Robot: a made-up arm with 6 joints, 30 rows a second.
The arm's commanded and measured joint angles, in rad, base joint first. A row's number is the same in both.
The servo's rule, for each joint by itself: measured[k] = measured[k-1] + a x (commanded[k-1-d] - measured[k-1]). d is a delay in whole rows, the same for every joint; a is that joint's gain. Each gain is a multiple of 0.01, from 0.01 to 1. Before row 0 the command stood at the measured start. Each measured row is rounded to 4 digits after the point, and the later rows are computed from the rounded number. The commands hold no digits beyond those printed.
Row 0, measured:
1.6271 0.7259 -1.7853 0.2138 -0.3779 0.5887
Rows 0 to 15, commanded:
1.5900 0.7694 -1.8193 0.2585 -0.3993 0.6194
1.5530 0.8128 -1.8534 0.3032 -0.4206 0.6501
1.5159 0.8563 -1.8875 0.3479 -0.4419 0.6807
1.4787 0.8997 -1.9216 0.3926 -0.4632 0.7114
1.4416 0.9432 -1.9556 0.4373 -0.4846 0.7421
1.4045 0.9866 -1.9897 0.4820 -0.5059 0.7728
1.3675 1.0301 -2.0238 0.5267 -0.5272 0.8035
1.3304 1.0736 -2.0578 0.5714 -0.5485 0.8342
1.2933 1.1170 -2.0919 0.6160 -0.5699 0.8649
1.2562 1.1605 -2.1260 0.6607 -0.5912 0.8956
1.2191 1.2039 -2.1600 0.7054 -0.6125 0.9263
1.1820 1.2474 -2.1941 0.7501 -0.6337 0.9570
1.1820 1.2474 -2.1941 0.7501 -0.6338 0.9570
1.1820 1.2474 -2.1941 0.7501 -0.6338 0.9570
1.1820 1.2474 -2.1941 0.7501 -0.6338 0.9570
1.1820 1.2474 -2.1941 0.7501 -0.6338 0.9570
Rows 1 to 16, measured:
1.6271 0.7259 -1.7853 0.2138 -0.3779 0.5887
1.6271 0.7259 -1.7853 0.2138 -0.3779 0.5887
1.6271 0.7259 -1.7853 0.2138 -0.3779 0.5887
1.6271 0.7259 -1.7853 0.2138 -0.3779 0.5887
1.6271 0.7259 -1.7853 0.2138 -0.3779 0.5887
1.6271 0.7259 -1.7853 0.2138 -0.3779 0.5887
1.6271 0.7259 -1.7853 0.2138 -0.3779 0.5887
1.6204 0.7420 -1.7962 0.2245 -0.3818 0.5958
1.6083 0.7682 -1.8145 0.2434 -0.3888 0.6083
1.5917 0.8008 -1.8379 0.2685 -0.3984 0.6250
1.5714 0.8374 -1.8647 0.2983 -0.4101 0.6449
1.5480 0.8765 -1.8938 0.3317 -0.4235 0.6673
1.5222 0.9172 -1.9245 0.3678 -0.4383 0.6916
1.4944 0.9590 -1.9563 0.4059 -0.4543 0.7173
1.4649 1.0014 -1.9888 0.4456 -0.4713 0.7442
1.4340 1.0442 -2.0218 0.4865 -0.4890 0.7720
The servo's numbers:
d 7
a 0.18 0.37 0.32 0.24 0.18 0.23

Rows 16 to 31, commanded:
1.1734 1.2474 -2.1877 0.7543 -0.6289 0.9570
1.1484 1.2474 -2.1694 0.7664 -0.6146 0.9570
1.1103 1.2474 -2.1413 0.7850 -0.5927 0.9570
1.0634 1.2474 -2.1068 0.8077 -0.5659 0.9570
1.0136 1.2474 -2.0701 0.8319 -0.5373 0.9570
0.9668 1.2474 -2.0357 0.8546 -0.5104 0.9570
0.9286 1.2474 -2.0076 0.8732 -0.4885 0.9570
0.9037 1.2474 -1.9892 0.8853 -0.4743 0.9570
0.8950 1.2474 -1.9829 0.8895 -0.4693 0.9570
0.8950 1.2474 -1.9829 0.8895 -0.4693 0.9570
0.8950 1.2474 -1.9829 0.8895 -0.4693 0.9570
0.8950 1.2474 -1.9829 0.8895 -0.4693 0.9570
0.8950 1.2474 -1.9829 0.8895 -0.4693 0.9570
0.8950 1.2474 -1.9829 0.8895 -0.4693 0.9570
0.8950 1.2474 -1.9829 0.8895 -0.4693 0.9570
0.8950 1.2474 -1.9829 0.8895 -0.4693 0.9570
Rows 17 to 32, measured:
1.4020 1.0872 -2.0551 0.5283 -0.5074 0.8004
1.3691 1.1304 -2.0887 0.5708 -0.5263 0.8294
1.3354 1.1737 -2.1224 0.6138 -0.5456 0.8587
1.3078 1.2010 -2.1453 0.6465 -0.5615 0.8813
1.2852 1.2182 -2.1609 0.6714 -0.5745 0.8987
1.2666 1.2290 -2.1715 0.6903 -0.5852 0.9121
1.2514 1.2358 -2.1787 0.7047 -0.5939 0.9224
1.2374 1.2401 -2.1816 0.7166 -0.6002 0.9304
1.2214 1.2428 -2.1777 0.7286 -0.6028 0.9365
1.2014 1.2445 -2.1661 0.7421 -0.6010 0.9412
1.1766 1.2456 -2.1471 0.7578 -0.5947 0.9448
1.1473 1.2463 -2.1225 0.7756 -0.5844 0.9476
1.1148 1.2467 -2.0947 0.7946 -0.5711 0.9498
1.0813 1.2470 -2.0668 0.8135 -0.5562 0.9515
1.0493 1.2471 -2.0420 0.8307 -0.5415 0.9528
1.0215 1.2472 -2.0231 0.8448 -0.5285 0.9538

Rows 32 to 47, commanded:
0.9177 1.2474 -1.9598 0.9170 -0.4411 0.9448
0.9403 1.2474 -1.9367 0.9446 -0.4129 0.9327
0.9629 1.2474 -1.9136 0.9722 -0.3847 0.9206
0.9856 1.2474 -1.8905 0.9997 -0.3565 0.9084
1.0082 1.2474 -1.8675 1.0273 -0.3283 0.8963
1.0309 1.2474 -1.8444 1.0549 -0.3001 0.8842
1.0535 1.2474 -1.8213 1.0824 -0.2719 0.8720
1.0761 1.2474 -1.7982 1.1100 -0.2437 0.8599
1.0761 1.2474 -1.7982 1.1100 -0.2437 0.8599
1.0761 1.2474 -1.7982 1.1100 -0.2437 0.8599
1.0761 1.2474 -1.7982 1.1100 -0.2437 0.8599
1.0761 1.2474 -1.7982 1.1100 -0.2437 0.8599
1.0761 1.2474 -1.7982 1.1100 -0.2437 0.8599
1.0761 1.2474 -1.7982 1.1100 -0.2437 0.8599
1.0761 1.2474 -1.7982 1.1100 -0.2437 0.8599
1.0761 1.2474 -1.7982 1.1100 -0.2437 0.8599
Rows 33 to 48, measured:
0.9987 1.2473 -2.0102 0.8555 -0.5178 0.9545
0.9800 1.2473 -2.0015 0.8637 -0.5091 0.9551
0.9647 1.2473 -1.9955 0.8699 -0.5019 0.9555
0.9522 1.2473 -1.9915 0.8746 -0.4960 0.9558
0.9419 1.2473 -1.9887 0.8782 -0.4912 0.9561
0.9335 1.2473 -1.9868 0.8809 -0.4873 0.9563
0.9266 1.2473 -1.9856 0.8830 -0.4841 0.9565
0.9250 1.2473 -1.9773 0.8912 -0.4764 0.9538
0.9278 1.2473 -1.9643 0.9040 -0.4650 0.9489
0.9341 1.2473 -1.9481 0.9204 -0.4505 0.9424
0.9434 1.2473 -1.9297 0.9394 -0.4336 0.9346
0.9551 1.2473 -1.9098 0.9605 -0.4146 0.9258
0.9687 1.2473 -1.8889 0.9832 -0.3940 0.9162
0.9840 1.2473 -1.8673 1.0070 -0.3720 0.9060
1.0006 1.2473 -1.8452 1.0317 -0.3489 0.8954
1.0142 1.2473 -1.8302 1.0505 -0.3300 0.8872

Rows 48 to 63, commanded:
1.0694 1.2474 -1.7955 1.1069 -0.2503 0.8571
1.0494 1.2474 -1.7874 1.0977 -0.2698 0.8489
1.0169 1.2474 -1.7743 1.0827 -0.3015 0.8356
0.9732 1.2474 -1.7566 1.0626 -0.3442 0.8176
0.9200 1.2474 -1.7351 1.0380 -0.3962 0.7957
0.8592 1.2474 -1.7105 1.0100 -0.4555 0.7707
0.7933 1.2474 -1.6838 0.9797 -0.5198 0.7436
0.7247 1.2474 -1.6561 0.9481 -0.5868 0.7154
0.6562 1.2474 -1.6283 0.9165 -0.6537 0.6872
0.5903 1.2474 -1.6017 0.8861 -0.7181 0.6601
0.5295 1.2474 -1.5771 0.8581 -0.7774 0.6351
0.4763 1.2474 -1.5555 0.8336 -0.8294 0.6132
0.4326 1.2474 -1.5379 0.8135 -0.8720 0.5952
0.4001 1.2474 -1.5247 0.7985 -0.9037 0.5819
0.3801 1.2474 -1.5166 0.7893 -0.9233 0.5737
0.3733 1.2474 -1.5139 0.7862 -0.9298 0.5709
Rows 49 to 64, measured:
1.0253 1.2473 -1.8200 1.0648 -0.3145 0.8809
1.0344 1.2473 -1.8130 1.0756 -0.3018 0.8761
1.0419 1.2473 -1.8083 1.0839 -0.2913 0.8724
1.0481 1.2473 -1.8051 1.0902 -0.2827 0.8695
1.0531 1.2473 -1.8029 1.0950 -0.2757 0.8673
1.0572 1.2473 -1.8014 1.0986 -0.2699 0.8656
1.0606 1.2473 -1.8004 1.1013 -0.2652 0.8643
1.0622 1.2473 -1.7988 1.1026 -0.2625 0.8626
1.0599 1.2473 -1.7952 1.1014 -0.2638 0.8594
1.0522 1.2473 -1.7885 1.0969 -0.2706 0.8539
1.0380 1.2473 -1.7783 1.0887 -0.2838 0.8456
1.0168 1.2473 -1.7645 1.0765 -0.3040 0.8341
0.9884 1.2473 -1.7472 1.0605 -0.3313 0.8195
0.9533 1.2473 -1.7269 1.0411 -0.3652 0.8020
0.9122 1.2473 -1.7042 1.0188 -0.4051 0.7821
0.8661 1.2473 -1.6799 0.9942 -0.4498 0.7603

